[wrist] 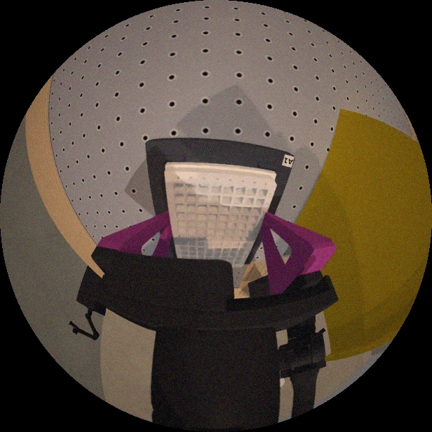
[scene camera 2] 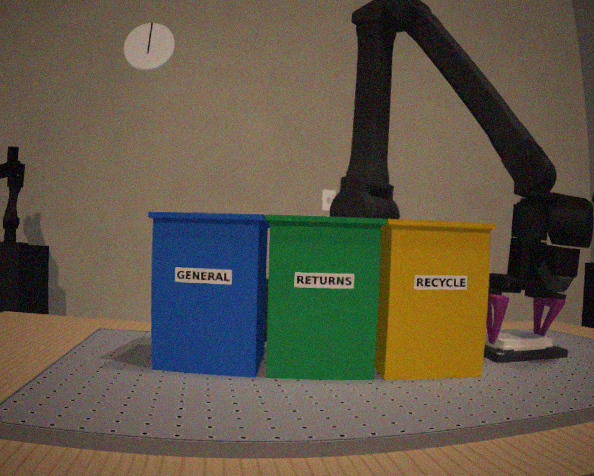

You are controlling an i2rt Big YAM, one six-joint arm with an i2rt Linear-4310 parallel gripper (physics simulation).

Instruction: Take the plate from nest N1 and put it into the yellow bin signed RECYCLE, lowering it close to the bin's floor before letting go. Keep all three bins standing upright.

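Frame: origin at the arm's base, x down, y back, z left, level; millimetres.
Seen in the pictures: gripper, fingertip midpoint: (scene camera 2: 515,343).
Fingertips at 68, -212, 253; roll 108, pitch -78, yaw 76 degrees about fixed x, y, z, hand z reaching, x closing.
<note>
A point is followed by its place in that frame, as x, y, z.
The white plate (scene camera 2: 525,342) @(60, -259, 252) (wrist: 220,200) lies flat in the dark nest (scene camera 2: 532,355) @(76, -278, 257) (wrist: 215,149) at the right of the mat. The nest bears a small label, seen upside down in the wrist view. My gripper (scene camera 2: 517,338) @(68, -212, 253) (wrist: 216,215) points down, its magenta fingertips against the plate's two opposite sides; it is shut on the plate. The yellow bin (scene camera 2: 434,332) @(28, -366, 90) (wrist: 380,225) signed RECYCLE stands upright close beside the nest. Its inside is hidden, and so is the lower part of the plate.
The green RETURNS bin (scene camera 2: 322,330) @(26, -371, -37) and the blue GENERAL bin (scene camera 2: 205,325) @(26, -376, -165) stand upright in a row left of the yellow bin. All three stand on the grey perforated mat (scene camera 2: 200,410) @(83, -525, -140) (wrist: 225,65). My arm's base is behind the bins in the scene view.
</note>
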